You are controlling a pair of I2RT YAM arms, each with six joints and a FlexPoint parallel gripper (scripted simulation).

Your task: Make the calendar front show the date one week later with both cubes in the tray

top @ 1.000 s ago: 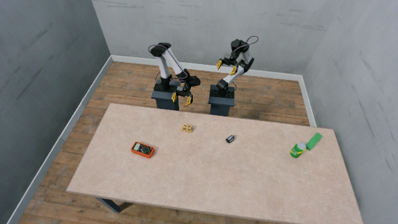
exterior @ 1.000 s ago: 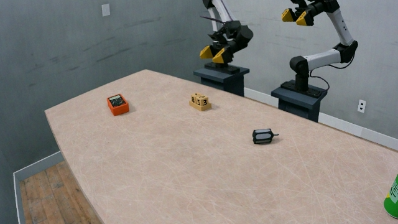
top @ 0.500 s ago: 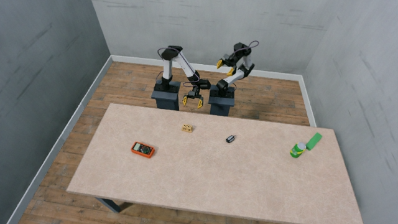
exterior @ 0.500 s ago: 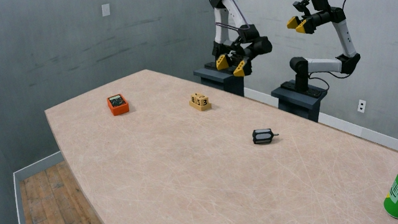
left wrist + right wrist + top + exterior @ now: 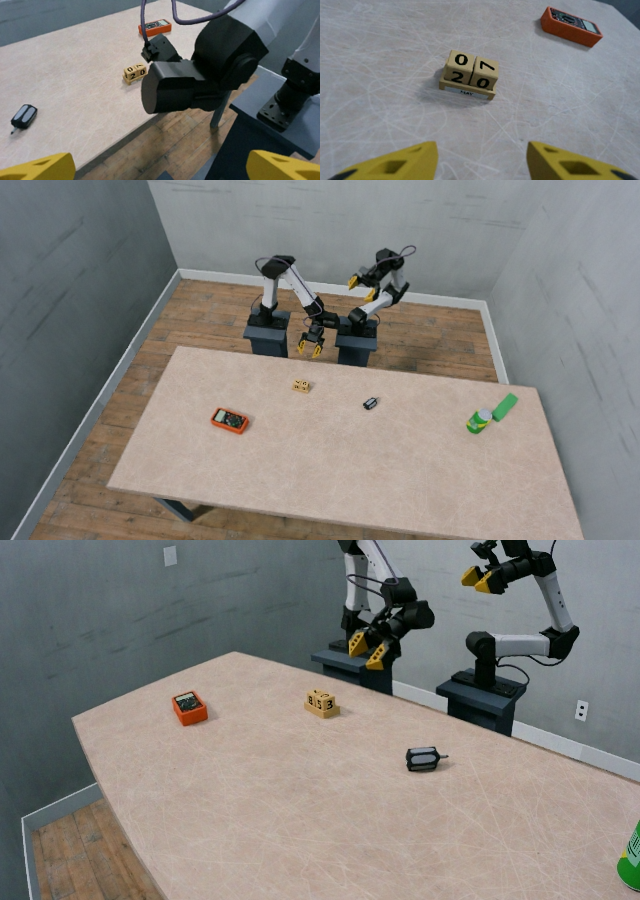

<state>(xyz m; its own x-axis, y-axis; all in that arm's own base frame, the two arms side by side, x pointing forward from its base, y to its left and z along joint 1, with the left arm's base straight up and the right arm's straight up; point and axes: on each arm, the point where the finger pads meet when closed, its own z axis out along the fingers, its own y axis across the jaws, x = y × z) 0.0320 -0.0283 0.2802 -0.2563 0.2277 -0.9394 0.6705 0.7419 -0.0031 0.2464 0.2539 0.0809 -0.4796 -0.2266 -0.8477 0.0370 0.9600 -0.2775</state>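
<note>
My right hand is 13 cm short of the cube and 7 cm above it. The rest, counted from my right hand: dark grey device (17 cm ahead, 30 cm to the left, 7 cm below); then green block (13 cm ahead, 90 cm to the left, 8 cm below); then calendar tray (12 cm ahead, 1 cm to the right, 8 cm below).
</note>
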